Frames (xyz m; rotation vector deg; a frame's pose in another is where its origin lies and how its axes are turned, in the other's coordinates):
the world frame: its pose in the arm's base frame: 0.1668 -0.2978 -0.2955 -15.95 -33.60 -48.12
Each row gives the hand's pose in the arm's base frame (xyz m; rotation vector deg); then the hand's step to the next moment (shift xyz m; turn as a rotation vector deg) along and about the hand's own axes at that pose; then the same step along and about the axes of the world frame.
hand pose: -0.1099 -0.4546 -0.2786 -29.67 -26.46 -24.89
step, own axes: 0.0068 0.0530 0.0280 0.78 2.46 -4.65
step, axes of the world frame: -0.0185 0.0535 0.0208 -0.15 1.97 -4.94
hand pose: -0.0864 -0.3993 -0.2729 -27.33 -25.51 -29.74
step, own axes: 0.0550 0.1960 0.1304 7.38 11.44 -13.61
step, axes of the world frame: -0.0206 0.2174 0.1038 2.76 11.52 -15.17
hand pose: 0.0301 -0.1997 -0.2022 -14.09 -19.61 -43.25
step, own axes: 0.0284 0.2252 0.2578 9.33 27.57 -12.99
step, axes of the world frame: 0.0566 0.2394 0.2397 2.82 27.78 -15.37
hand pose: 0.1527 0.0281 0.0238 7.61 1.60 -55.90
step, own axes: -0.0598 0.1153 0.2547 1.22 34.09 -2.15
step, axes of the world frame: 0.1358 0.0912 0.2345 4.65 33.82 -1.73
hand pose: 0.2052 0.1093 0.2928 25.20 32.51 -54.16
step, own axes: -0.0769 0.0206 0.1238 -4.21 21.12 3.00
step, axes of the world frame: 0.1014 0.0016 0.1067 5.71 20.41 4.86
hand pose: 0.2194 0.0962 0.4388 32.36 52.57 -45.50
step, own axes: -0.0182 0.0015 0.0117 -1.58 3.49 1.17
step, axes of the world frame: 0.0135 -0.0008 0.0170 1.69 3.25 1.61
